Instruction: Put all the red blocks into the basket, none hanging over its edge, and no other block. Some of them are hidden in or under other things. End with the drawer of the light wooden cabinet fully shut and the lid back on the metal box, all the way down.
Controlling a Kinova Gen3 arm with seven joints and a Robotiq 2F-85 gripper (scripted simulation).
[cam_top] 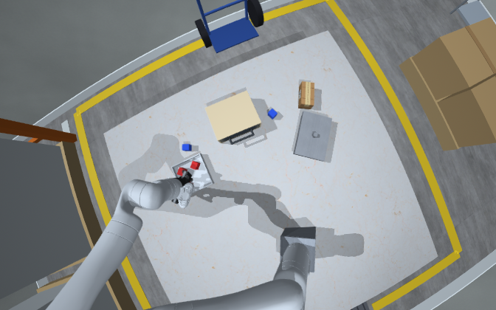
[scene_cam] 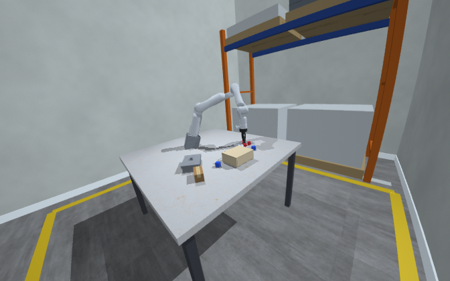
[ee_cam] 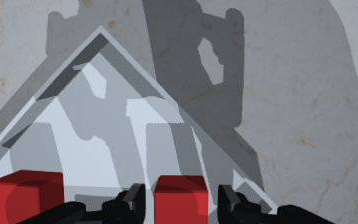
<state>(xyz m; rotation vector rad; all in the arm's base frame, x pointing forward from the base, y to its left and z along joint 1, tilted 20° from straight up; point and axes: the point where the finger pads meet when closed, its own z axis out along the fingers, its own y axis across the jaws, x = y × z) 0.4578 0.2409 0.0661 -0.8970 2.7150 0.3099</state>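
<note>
Now: the basket 3 cm ahead of my hand, 4 cm to the right of it and 2 cm below it. From my hand the other things lie so: light wooden cabinet: 14 cm ahead, 32 cm to the right, 1 cm above; lid: 10 cm behind, 57 cm to the right, 2 cm above; drawer: 12 cm ahead, 32 cm to the right.
</note>
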